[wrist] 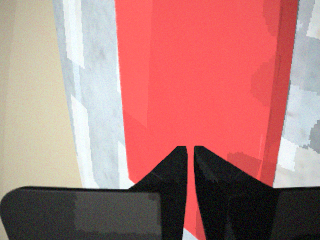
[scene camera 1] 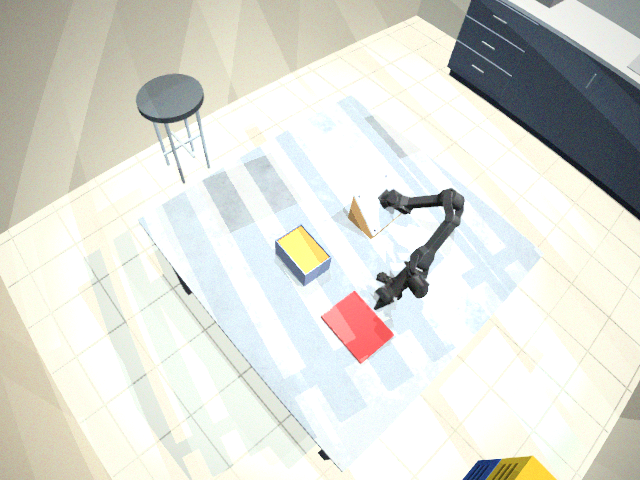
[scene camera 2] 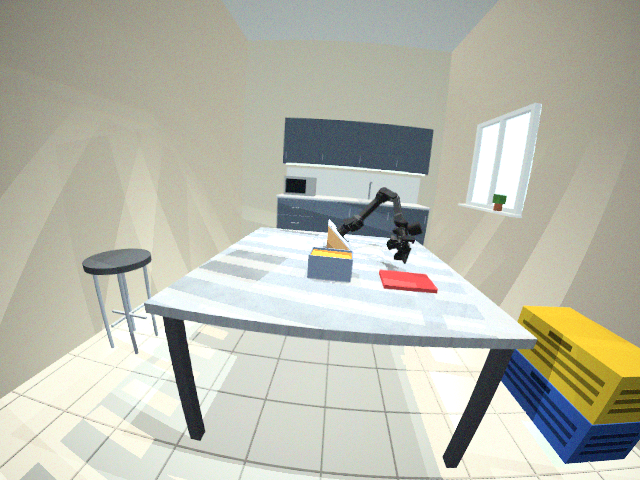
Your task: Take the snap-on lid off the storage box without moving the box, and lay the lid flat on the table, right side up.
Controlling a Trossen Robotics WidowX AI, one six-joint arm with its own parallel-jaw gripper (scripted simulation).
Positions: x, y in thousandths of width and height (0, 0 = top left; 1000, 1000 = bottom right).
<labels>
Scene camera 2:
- grey-blue storage box: 516, 551
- red lid: 616, 584
</labels>
